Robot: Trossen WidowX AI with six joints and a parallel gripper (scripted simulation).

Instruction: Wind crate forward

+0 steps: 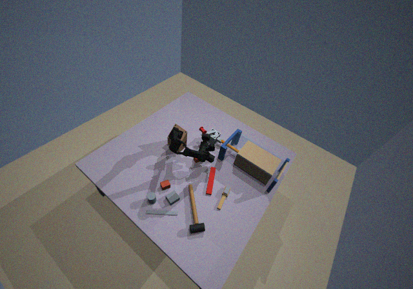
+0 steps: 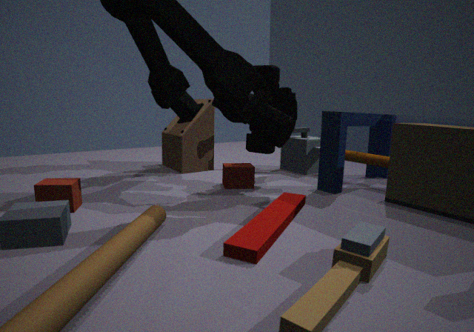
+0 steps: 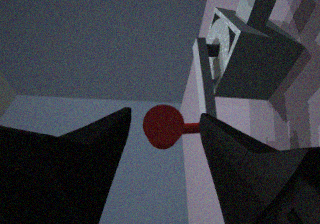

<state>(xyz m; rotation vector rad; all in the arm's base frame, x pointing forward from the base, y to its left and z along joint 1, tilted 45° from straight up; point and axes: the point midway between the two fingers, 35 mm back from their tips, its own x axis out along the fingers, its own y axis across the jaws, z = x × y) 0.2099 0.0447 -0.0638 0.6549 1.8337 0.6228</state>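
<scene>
My gripper tip is now 3 cm past the winch handle, 7 cm to the right of it and 4 cm above it. The rest, counted from my gripper tip: red knob (6 cm behind, 3 cm to the left, 2 cm below); blue front frame (17 cm ahead, 10 cm to the left, 5 cm below); grey winch (1 cm behind, 11 cm to the left, 13 cm below).
</scene>
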